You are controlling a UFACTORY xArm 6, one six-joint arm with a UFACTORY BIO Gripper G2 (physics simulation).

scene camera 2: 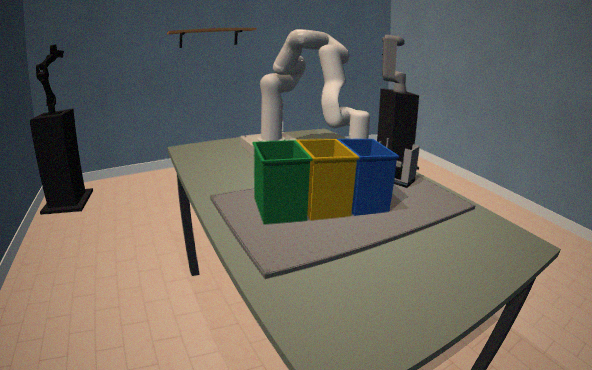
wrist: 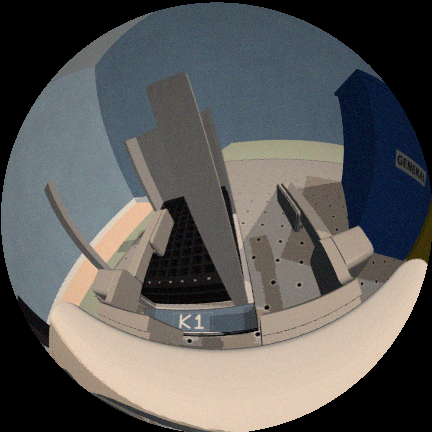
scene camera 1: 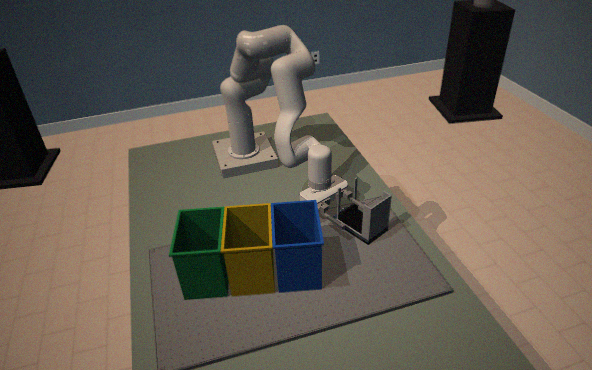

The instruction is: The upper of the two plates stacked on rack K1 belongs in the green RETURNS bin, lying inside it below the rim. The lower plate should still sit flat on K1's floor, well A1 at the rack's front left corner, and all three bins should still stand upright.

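Pixels of known places: hand, its tool point: (scene camera 1: pixel 351 216); arm's base, origin of its link: (scene camera 2: pixel 271 140) (scene camera 1: pixel 243 150).
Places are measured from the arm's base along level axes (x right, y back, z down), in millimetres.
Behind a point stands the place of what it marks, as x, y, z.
Black plates (scene camera 1: pixel 351 221) {-322, -508, -14} (wrist: pixel 177 250) {-348, -466, -15} lie in rack K1 (scene camera 1: pixel 378 218) {-394, -551, -52} (wrist: pixel 230 320) {-291, -442, 13}, at the right in scene camera 1; the seam between upper and lower plate cannot be made out, nor can well A1. My gripper (scene camera 1: pixel 355 216) {-324, -500, -26} (wrist: pixel 226 220) {-324, -500, -26} is partly open and holds nothing. It is low at the rack, pointing toward its tall back panel. In the wrist view the left finger overlaps the plates' left side and the right finger appears right of the near grey post. The green bin (scene camera 1: pixel 202 275) {126, -708, -62} (scene camera 2: pixel 285 192) {133, -708, -59} stands upright at the left; its bottom is hidden.
The yellow bin (scene camera 1: pixel 251 272) {-3, -715, -59} (scene camera 2: pixel 332 190) {4, -714, -55} and blue bin (scene camera 1: pixel 300 267) {-133, -722, -64} (scene camera 2: pixel 374 187) {-126, -721, -55} (wrist: pixel 362 175) {-198, -585, -42} stand upright beside the green one, the blue nearest the rack. They stand on a grey perforated board (scene camera 1: pixel 240 325) {39, -811, 30} (scene camera 2: pixel 280 250) {180, -839, 30}. Thin rack posts rise close to my fingers.
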